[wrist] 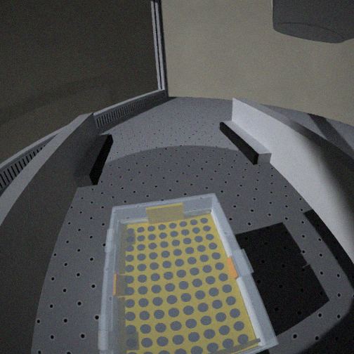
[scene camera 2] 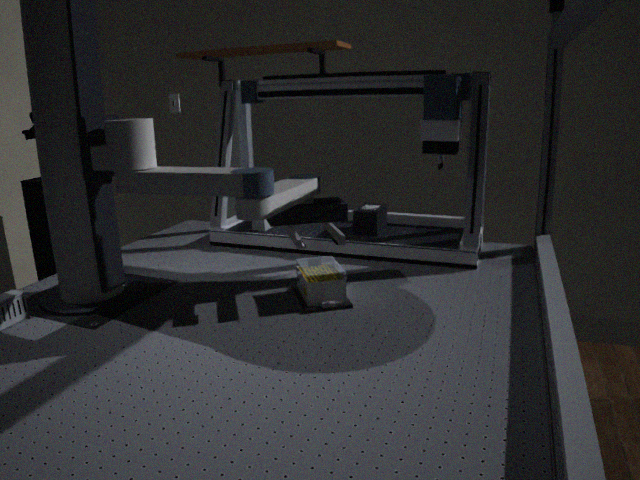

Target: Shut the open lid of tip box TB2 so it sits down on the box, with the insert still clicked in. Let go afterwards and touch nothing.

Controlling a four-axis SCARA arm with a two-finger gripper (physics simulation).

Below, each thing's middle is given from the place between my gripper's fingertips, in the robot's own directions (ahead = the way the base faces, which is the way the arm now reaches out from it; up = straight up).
The clear lid (scene camera 2: 324, 268) lies 20 mm behind my hand, 50 mm to the left of it and 80 mm below it. From my hand the other things lie so: tool head (scene camera 2: 430, 130): 190 mm ahead, 400 mm to the left, 210 mm above.
